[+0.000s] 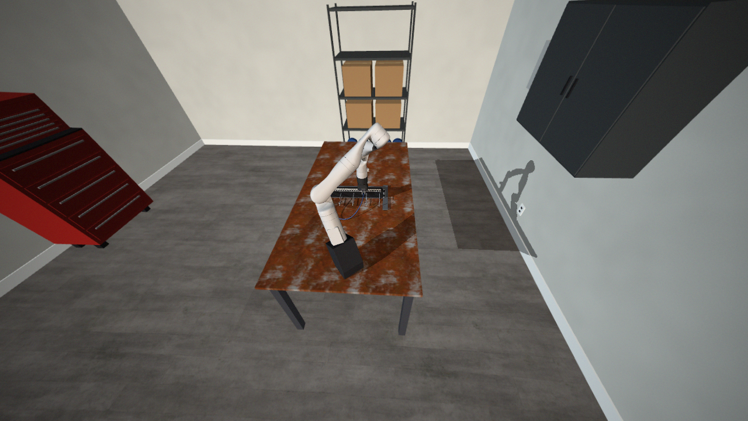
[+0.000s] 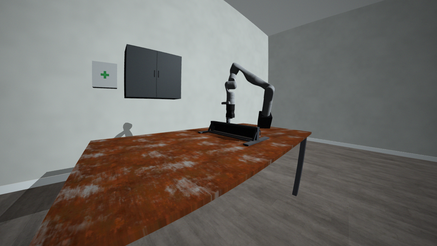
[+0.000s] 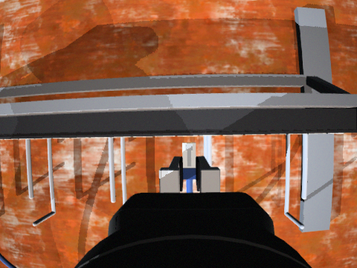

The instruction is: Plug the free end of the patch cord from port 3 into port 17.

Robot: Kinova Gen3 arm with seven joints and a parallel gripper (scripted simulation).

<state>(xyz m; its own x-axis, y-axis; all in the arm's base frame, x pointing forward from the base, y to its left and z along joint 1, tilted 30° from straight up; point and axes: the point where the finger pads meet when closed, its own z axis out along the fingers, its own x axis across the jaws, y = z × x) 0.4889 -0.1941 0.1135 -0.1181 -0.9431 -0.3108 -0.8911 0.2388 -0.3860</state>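
The plug is 10 mm ahead of my hand and 10 mm below it.
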